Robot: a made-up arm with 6 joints. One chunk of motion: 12 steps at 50 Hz.
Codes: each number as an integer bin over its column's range. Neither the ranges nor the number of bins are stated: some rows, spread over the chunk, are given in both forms.
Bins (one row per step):
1: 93 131 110 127 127 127
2: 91 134 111 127 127 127
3: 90 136 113 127 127 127
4: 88 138 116 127 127 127
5: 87 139 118 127 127 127
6: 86 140 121 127 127 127
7: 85 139 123 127 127 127
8: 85 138 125 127 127 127
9: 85 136 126 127 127 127
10: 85 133 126 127 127 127
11: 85 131 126 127 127 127
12: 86 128 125 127 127 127
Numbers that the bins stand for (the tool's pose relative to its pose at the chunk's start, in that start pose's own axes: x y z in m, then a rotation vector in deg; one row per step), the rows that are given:
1: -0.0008 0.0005 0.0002 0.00 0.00 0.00
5: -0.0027 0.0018 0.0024 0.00 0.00 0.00
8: -0.0033 0.0016 0.0043 0.00 0.00 0.00
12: -0.0030 0.0001 0.0043 0.00 0.00 0.00
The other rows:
2: -0.0015 0.0010 0.0005 0.00 0.00 0.00
3: -0.0018 0.0013 0.0010 0.00 0.00 0.00
4: -0.0024 0.0016 0.0018 0.00 0.00 0.00
6: -0.0030 0.0020 0.0032 0.00 0.00 0.00
7: -0.0033 0.0018 0.0038 0.00 0.00 0.00
9: -0.0033 0.0013 0.0046 0.00 0.00 0.00
10: -0.0033 0.0009 0.0046 0.00 0.00 0.00
11: -0.0033 0.0005 0.0046 0.00 0.00 0.00

